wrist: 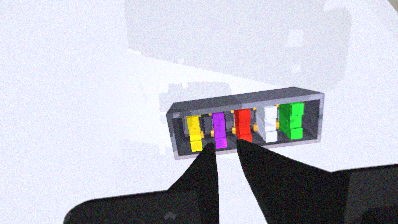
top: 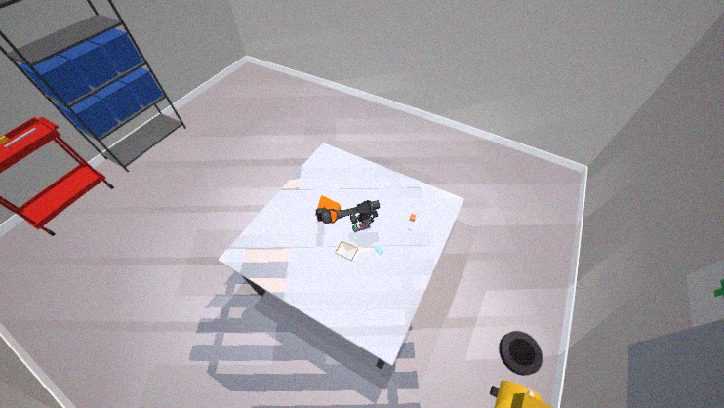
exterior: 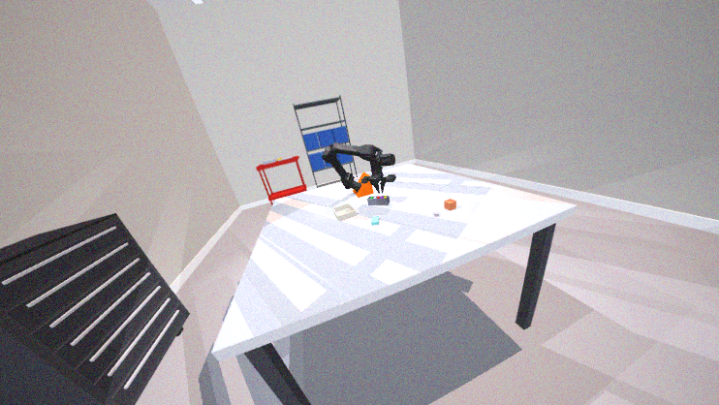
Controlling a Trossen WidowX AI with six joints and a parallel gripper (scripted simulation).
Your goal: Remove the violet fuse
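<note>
My gripper tip is now 4 cm above the violet fuse. Round my gripper tip: red fuse: 1 cm behind, 2 cm to the right, 4 cm below; white fuse: 2 cm behind, 3 cm to the right, 4 cm below; yellow fuse: 1 cm ahead, 2 cm to the left, 4 cm below.
</note>
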